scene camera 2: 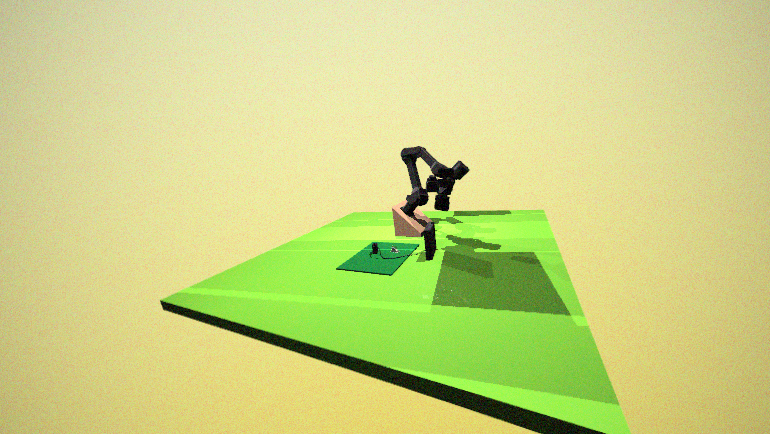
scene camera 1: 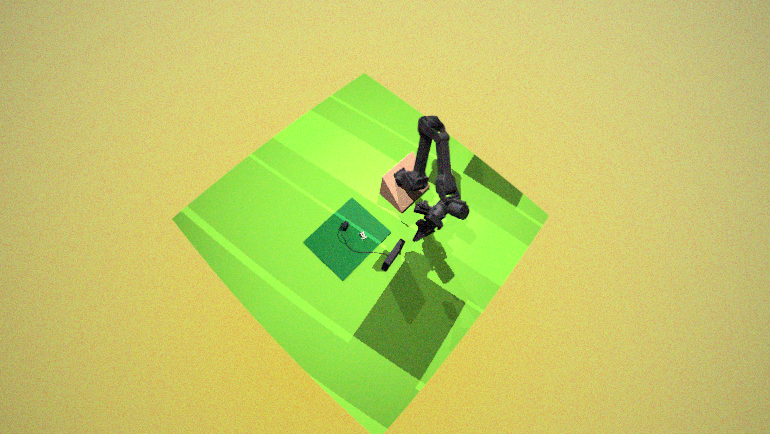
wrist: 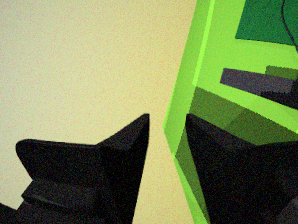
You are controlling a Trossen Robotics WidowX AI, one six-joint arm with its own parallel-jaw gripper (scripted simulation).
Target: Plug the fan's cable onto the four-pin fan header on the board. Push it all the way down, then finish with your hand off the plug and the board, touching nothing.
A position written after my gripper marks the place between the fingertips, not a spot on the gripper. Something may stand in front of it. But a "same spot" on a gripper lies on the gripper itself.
Labels:
My gripper shows in scene camera 2, in scene camera 1 (414, 241) and in the wrist view. The same spot on my gripper: (wrist: 107, 175) is (scene camera 2: 437, 185).

